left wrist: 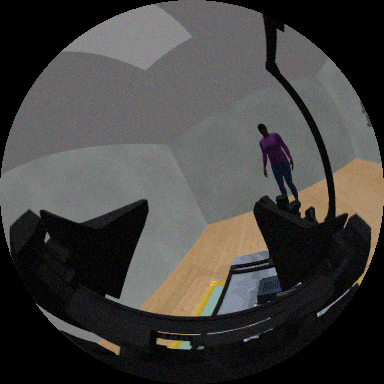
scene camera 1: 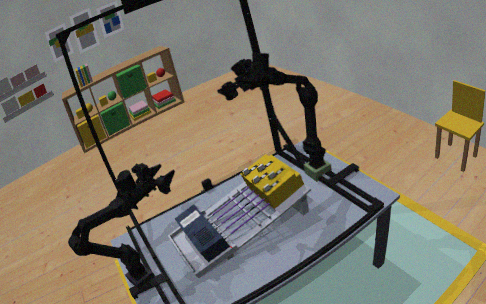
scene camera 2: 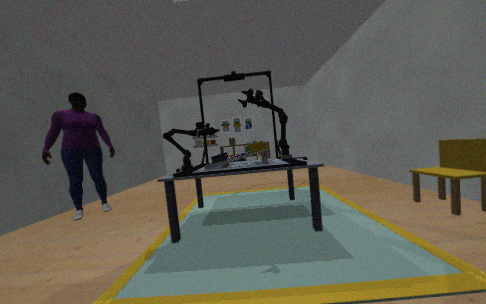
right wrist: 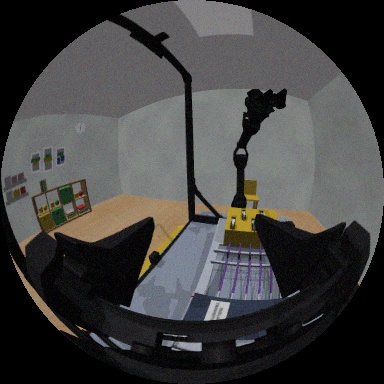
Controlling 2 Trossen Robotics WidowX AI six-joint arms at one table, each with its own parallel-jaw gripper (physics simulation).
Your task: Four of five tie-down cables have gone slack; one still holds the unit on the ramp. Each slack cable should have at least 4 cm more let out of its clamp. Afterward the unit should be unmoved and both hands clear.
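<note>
The dark blue unit (scene camera 1: 202, 235) (left wrist: 270, 287) (right wrist: 240, 305) lies at the low end of the pale ramp (scene camera 1: 215, 264). Purple cables (scene camera 1: 235, 215) run up from it, side by side, to the yellow clamp block (scene camera 1: 287, 192) (right wrist: 242, 236) at the high end, which has small metal levers on top. How slack each cable is cannot be told. My left gripper (scene camera 1: 226, 80) (scene camera 2: 241, 97) (left wrist: 203, 206) is open and empty, high above the table. My right gripper (scene camera 1: 166, 170) (scene camera 2: 218, 129) (right wrist: 205, 221) is open and empty, raised above the unit's side of the table, apart from unit and cables.
The table (scene camera 1: 350, 210) carries dark rails along its edges. Black gantry posts (scene camera 1: 252, 27) (right wrist: 189, 140) rise behind the ramp. A small black object (scene camera 1: 207, 184) sits at the far table edge. A person (scene camera 2: 78, 130) stands at the left in scene camera 2.
</note>
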